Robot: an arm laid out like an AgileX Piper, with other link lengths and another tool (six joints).
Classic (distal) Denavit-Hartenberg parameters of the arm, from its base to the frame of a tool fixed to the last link. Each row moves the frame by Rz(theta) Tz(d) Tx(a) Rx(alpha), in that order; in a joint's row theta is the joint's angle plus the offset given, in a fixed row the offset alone. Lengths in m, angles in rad.
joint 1: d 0.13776, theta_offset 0, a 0, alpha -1.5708
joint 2: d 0, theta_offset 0.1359, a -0.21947, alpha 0
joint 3: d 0, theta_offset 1.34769, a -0.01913, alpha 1.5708
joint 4: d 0.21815, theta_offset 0, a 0, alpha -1.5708
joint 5: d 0, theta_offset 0, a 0, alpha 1.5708
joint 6: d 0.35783, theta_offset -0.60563, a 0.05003, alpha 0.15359
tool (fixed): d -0.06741, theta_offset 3.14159, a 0, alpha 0
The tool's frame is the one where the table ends.
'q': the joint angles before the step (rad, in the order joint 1, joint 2, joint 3, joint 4, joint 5, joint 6). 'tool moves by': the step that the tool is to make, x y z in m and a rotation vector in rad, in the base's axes. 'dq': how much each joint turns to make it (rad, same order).
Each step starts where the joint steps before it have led.
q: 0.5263, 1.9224, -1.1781, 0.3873, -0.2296, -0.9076
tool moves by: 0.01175, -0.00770, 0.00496, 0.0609, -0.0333, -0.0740
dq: 0.0019, 0.0296, -0.0077, 0.0769, -0.0895, -0.0018
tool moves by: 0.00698, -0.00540, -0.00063, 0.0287, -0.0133, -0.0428
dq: 0.0000, 0.0270, -0.0128, 0.0423, -0.0457, -0.0013
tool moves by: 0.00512, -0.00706, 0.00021, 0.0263, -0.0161, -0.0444
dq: 0.0015, 0.0189, -0.0021, 0.0409, -0.0509, -0.0001
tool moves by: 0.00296, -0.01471, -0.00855, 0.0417, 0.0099, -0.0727
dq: -0.0055, 0.0238, 0.0019, 0.0718, -0.0446, 0.0038
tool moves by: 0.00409, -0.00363, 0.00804, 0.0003, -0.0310, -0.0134
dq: 0.0000, 0.0000, 0.0013, -0.0023, -0.0347, 0.0000
